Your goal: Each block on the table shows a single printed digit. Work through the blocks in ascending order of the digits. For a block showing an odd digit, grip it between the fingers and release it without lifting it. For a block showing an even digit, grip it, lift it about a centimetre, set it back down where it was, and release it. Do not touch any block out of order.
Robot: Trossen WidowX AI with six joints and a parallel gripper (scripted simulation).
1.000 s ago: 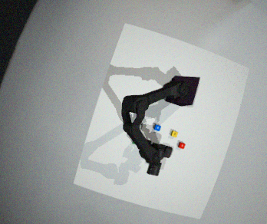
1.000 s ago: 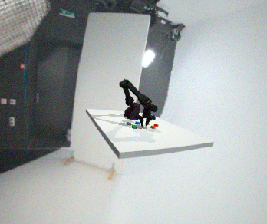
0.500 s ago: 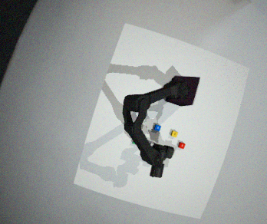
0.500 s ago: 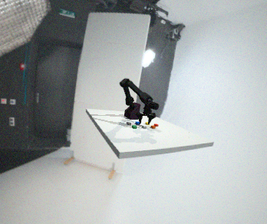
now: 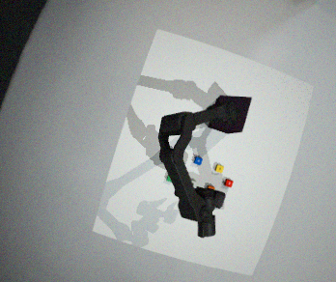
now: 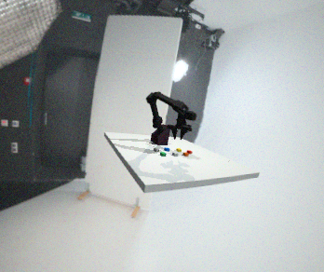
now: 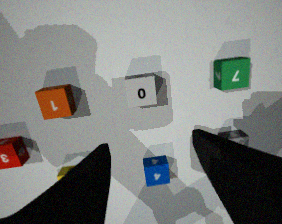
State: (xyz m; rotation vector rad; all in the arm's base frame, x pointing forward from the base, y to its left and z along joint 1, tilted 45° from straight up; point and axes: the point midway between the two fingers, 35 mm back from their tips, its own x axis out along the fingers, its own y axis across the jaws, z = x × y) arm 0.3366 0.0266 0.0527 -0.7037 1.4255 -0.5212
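The orange block lies 90 mm to the left of my gripper tip and 110 mm below it. From my gripper tip the other things lie so: white block (10 mm ahead, 110 mm below); then green block (20 mm ahead, 110 mm to the right, 110 mm below); then blue block (110 mm behind, 20 mm to the right, 110 mm below).
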